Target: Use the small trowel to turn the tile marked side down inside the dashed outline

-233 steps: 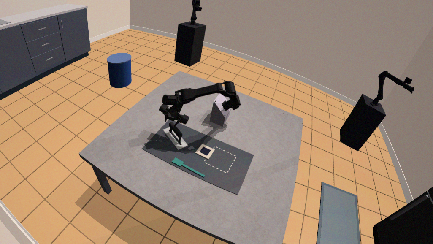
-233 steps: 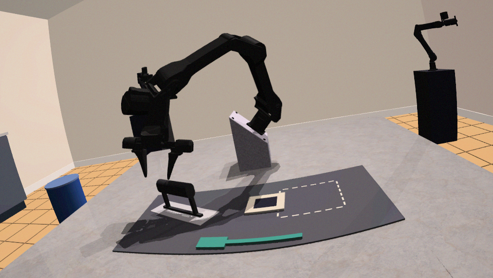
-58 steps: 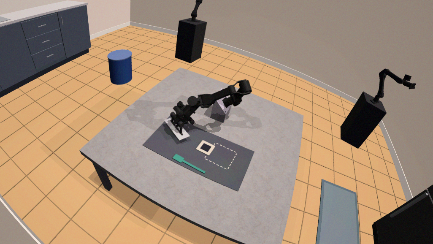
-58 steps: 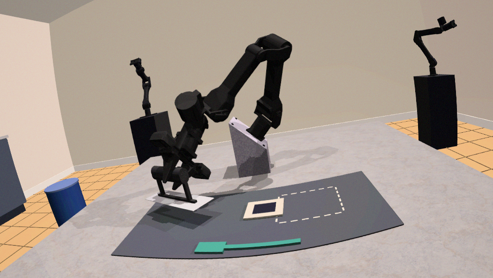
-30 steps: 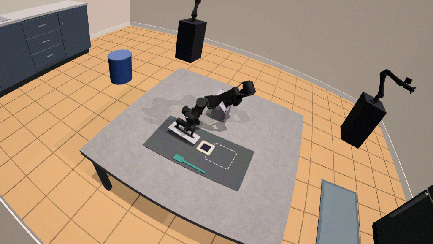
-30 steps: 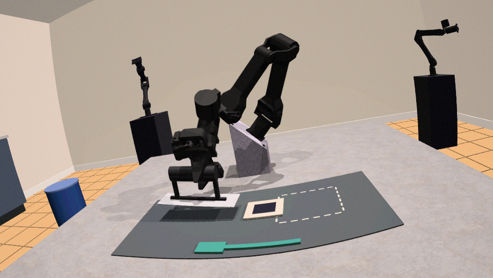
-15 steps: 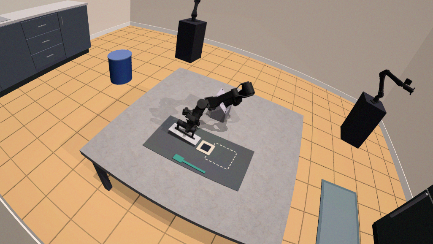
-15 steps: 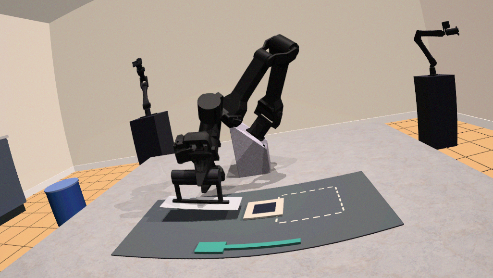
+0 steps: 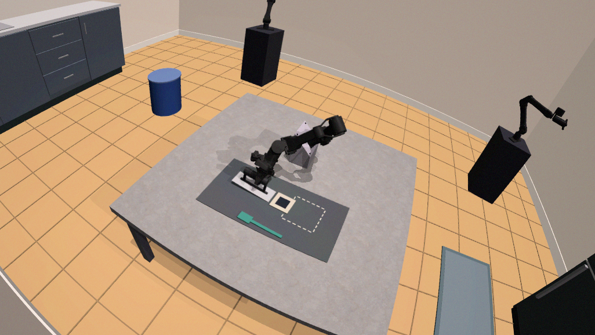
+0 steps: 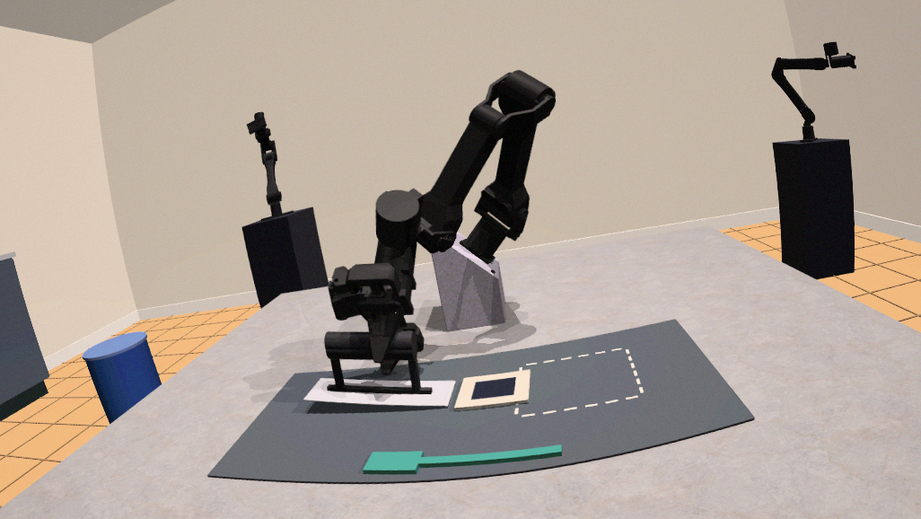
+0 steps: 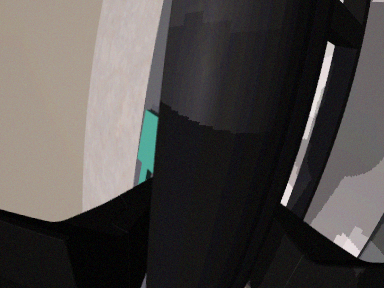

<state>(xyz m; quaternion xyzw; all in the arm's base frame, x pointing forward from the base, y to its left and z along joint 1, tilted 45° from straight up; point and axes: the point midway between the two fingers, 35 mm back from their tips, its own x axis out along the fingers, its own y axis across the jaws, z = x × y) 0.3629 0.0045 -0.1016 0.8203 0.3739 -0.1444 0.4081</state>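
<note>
Right now the dark mat is 11 cm to the left of my gripper tip and 8 cm below it. Round my gripper tip: cream tile 3 cm behind, 13 cm to the left, 6 cm below; then green flat tool 14 cm ahead, 10 cm to the left, 6 cm below.
</note>
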